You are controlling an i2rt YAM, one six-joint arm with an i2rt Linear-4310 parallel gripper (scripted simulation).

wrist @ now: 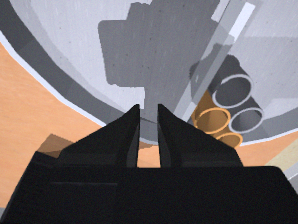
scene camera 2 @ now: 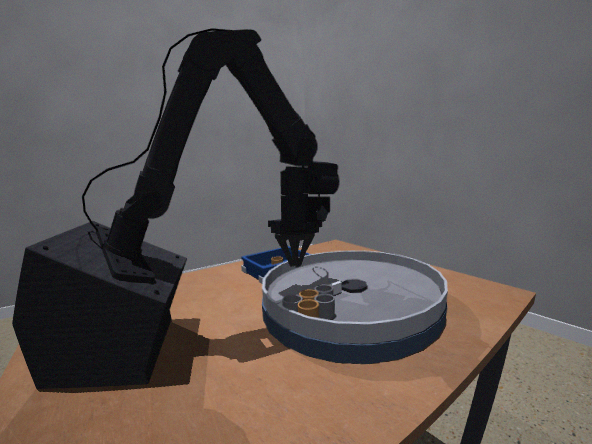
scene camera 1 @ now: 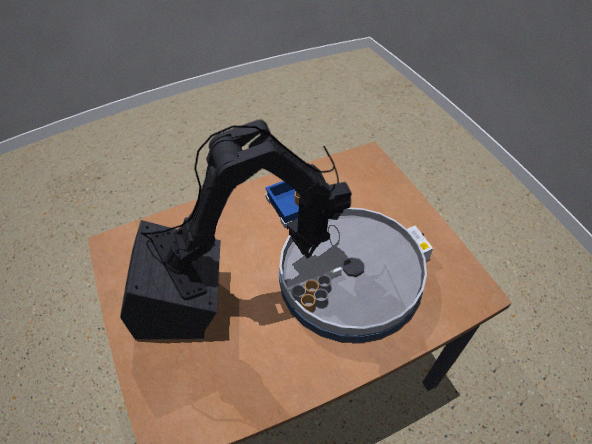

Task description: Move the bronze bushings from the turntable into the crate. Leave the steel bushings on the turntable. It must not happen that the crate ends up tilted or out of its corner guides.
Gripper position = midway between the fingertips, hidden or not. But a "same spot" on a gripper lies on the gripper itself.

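Labels:
There's a blue crate that's out of frame in the wrist view, but it does show in scene camera 1 and in scene camera 2. On that crate, (scene camera 2: 258, 264) and (scene camera 1: 281, 207) are the same spot. My gripper you'd find in the wrist view (148, 111), and scene camera 1 and scene camera 2 show it too. For the gripper, (scene camera 2: 283, 232) and (scene camera 1: 298, 241) are one and the same spot.

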